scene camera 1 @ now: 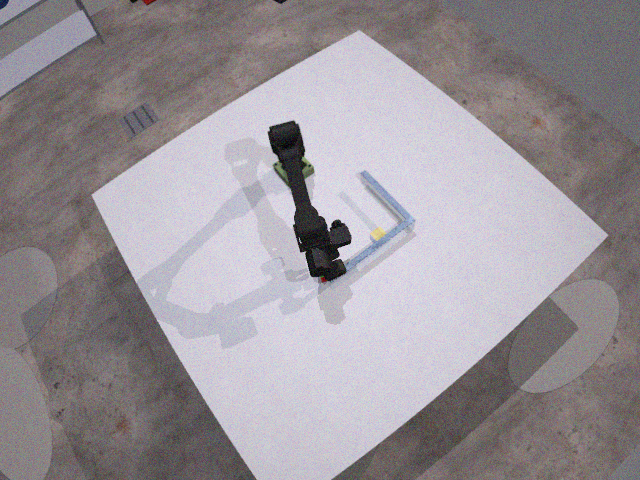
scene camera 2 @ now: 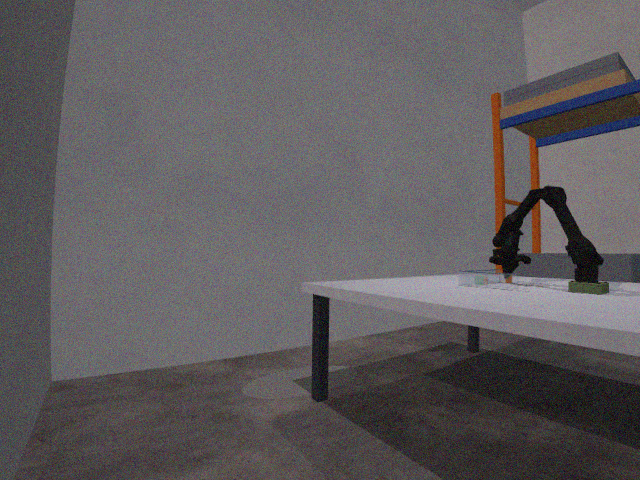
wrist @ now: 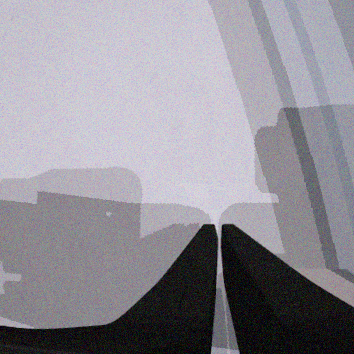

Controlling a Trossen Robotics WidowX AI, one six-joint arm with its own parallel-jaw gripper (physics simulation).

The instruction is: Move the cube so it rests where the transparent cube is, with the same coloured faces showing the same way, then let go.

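Pixels of known places: gripper, fingertip midpoint: (scene camera 1: 333, 255) (wrist: 217, 234); arm's base, link origin: (scene camera 2: 586, 281).
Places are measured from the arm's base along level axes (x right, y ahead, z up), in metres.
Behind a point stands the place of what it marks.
Observation:
The solid cube (scene camera 1: 323, 279) (scene camera 2: 509, 279) is mostly hidden by the arm. A small red patch of it shows below the wrist in scene camera 1, and an orange patch at the fingertips in scene camera 2. The cube does not show in the wrist view. The transparent cube (scene camera 1: 377, 234) (scene camera 2: 481, 279) looks yellow on top in scene camera 1, beside the inner side of the blue-edged wall, and pale green in scene camera 2. My gripper (scene camera 2: 508, 277) @[x 0.148, y 0.322, z -0.013 m] (wrist: 217, 234) @[x 0.148, y 0.322, z -0.013 m] is shut, its tips almost touching with nothing between them, low over the table by the solid cube.
A see-through, L-shaped wall with a blue top edge (scene camera 1: 385, 194) @[x -0.099, y 0.314, z 0.024 m] stands on the white table (scene camera 1: 465, 268) @[x -0.090, y 0.642, z -0.036 m] (scene camera 2: 392, 294) @[x -0.539, y 0.458, z -0.036 m]. One end of it reaches close to the gripper. The arm's green base (scene camera 1: 308, 168) @[x -0.024, y 0.046, z 0.001 m] (scene camera 2: 588, 287) @[x -0.052, y -0.010, z -0.015 m] is on the table. An orange and blue rack (scene camera 2: 497, 155) stands behind.

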